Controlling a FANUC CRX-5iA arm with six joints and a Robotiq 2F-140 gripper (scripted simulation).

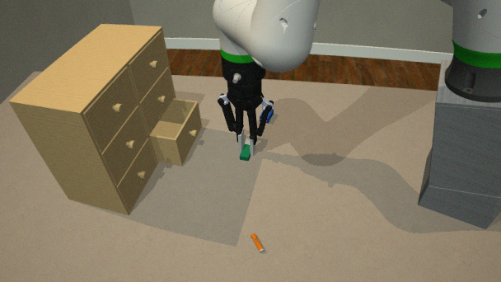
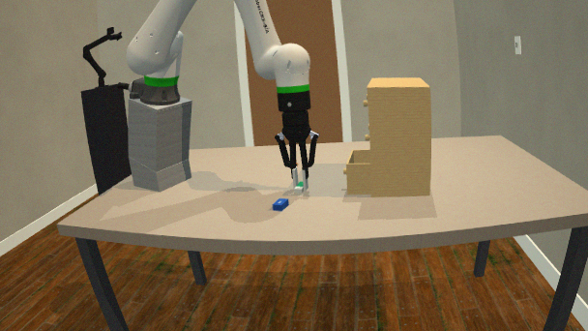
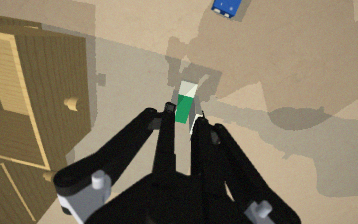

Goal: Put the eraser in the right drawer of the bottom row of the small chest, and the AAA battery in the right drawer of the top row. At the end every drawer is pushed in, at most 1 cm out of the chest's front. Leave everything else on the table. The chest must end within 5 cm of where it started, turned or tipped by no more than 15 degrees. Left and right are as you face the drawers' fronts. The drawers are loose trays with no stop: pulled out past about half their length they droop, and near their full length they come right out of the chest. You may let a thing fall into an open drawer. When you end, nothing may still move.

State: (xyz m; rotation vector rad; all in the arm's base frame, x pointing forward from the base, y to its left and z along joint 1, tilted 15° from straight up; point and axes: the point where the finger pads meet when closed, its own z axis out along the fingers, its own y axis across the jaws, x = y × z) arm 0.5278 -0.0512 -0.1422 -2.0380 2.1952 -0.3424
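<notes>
Now: hand 3 cm past the small blue block, 13 cm to the left of it and 2 cm above it. Also, from my hand: orange AAA battery: 7 cm behind, 26 cm to the left, 3 cm below; white eraser: 1 cm to the right, 3 cm below.
</notes>
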